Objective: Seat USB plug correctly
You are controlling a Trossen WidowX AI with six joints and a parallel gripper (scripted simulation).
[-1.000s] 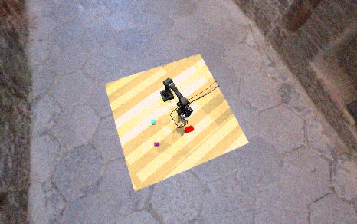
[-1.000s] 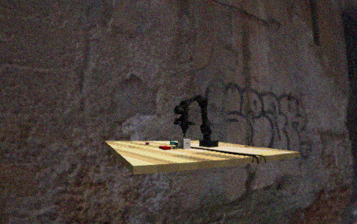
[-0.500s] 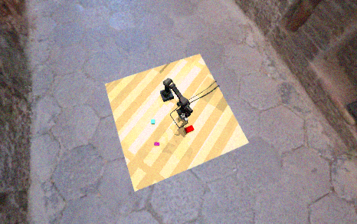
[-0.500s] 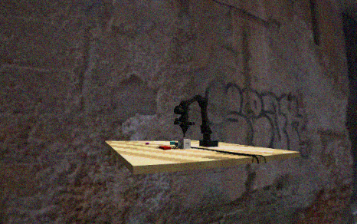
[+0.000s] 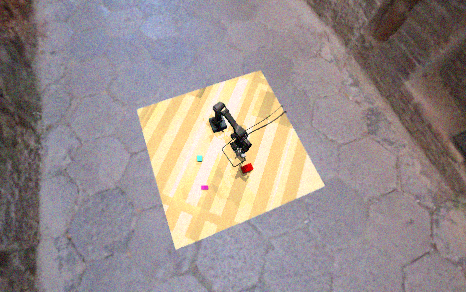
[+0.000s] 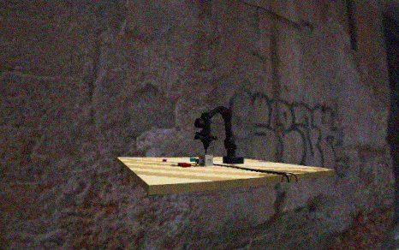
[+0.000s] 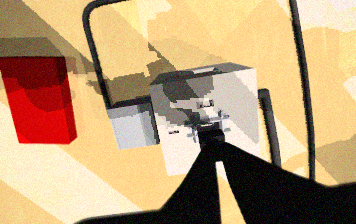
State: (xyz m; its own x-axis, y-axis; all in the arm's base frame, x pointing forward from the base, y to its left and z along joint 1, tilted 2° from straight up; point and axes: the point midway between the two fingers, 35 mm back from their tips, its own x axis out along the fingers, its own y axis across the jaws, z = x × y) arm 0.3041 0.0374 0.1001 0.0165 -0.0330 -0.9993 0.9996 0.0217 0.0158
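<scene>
My gripper tip is now 2 cm above the USB plug. Round my gripper tip: cyan block (12 cm behind, 32 cm to the right, 10 cm below); red block (17 cm ahead, 3 cm to the right, 11 cm below); purple block (12 cm ahead, 41 cm to the right, 11 cm below).
</scene>
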